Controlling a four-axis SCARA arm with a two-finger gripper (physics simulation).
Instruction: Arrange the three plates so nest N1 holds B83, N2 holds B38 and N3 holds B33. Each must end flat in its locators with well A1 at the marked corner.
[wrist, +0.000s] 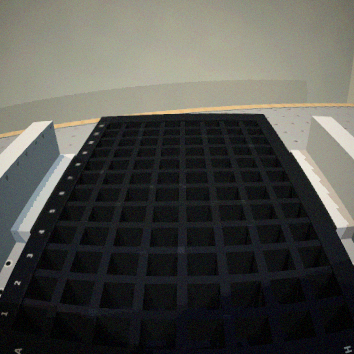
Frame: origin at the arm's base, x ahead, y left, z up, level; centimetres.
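Seen in the pictures: gripper, fingertip midpoint: (181, 138).
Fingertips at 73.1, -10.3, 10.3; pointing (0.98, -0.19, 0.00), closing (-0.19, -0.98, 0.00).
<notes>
Offsets run from my fingertips to a thing's middle, as dx, dy, dz. "spot": to the spot under its first point. Level surfaces: height alone.
A black multi-well plate @(-2.4, +0.5, -1.1) (182, 249) fills the middle and bottom of the wrist view. Its row of numbers runs up the left edge from 1 near the bottom. The letter A is at the bottom left and H at the bottom right, so the A1 corner is at the bottom left of the view. My gripper (181, 138) is shut on this plate, with one pale finger pad against each long side. The plate looks level between the fingers and raised above the table. No B-number label can be read on it. Nests N1, N2 and N3 cannot be made out.
A pale perforated table top @(dz -9.0) (292, 131) shows beyond the plate and at the lower left. An orange strip @(spot: +26.4, -9.0, -8.9) (210, 107) runs along its far edge, with a plain grey-green wall (175, 45) behind.
</notes>
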